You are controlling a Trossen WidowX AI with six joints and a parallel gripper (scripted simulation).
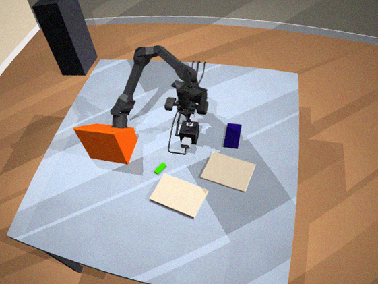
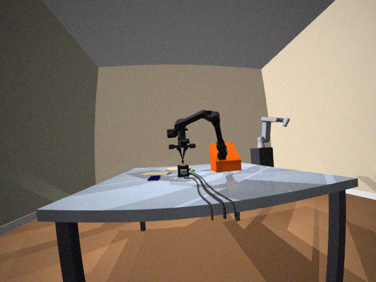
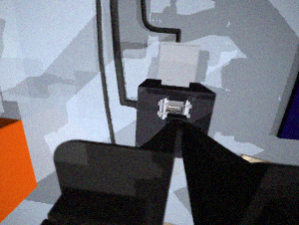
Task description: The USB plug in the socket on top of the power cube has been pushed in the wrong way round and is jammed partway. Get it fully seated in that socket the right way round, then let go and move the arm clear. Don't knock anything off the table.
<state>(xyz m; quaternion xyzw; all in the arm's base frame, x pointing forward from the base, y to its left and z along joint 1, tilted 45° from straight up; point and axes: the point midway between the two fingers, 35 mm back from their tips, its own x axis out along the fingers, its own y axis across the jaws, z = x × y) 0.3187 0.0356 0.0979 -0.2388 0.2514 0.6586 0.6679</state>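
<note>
My gripper tip is 2 cm above the USB plug. Round my gripper tip: green block (10 cm behind, 22 cm to the right, 12 cm below); then dark blue block (20 cm ahead, 2 cm to the left, 12 cm below).
</note>
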